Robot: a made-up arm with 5 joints.
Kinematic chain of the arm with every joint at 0, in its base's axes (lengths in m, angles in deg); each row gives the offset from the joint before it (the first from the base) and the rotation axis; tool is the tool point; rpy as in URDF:
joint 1: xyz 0 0 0.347 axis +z
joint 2: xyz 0 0 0 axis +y
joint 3: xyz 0.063 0 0.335 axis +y
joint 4: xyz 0.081 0 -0.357 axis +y
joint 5: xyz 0.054 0 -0.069 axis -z
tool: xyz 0 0 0 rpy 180 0 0
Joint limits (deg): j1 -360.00..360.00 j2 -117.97..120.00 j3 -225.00..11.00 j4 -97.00..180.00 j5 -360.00..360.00
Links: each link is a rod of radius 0.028 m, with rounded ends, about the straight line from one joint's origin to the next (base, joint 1, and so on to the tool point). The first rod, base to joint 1, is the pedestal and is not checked.
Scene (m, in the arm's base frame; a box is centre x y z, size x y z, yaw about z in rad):
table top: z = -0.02
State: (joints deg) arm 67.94 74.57 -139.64 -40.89 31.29
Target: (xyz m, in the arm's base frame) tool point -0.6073 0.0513 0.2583
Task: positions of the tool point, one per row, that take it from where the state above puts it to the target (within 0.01 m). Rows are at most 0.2 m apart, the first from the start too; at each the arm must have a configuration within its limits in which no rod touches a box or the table.
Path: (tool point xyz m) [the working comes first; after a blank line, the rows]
Joints at the target: 175.17 55.99 -82.54 -68.00 31.29
Straight joint move there: clear.

1: 0.1117 0.7332 0.3519
2: -0.0605 0.7287 0.3352
3: -0.2236 0.6820 0.3194
4: -0.3671 0.5976 0.3045
5: -0.4821 0.4827 0.2908
6: -0.5623 0.3465 0.2784
7: -0.6042 0.1990 0.2676
8: -0.6073 0.0513 0.2583

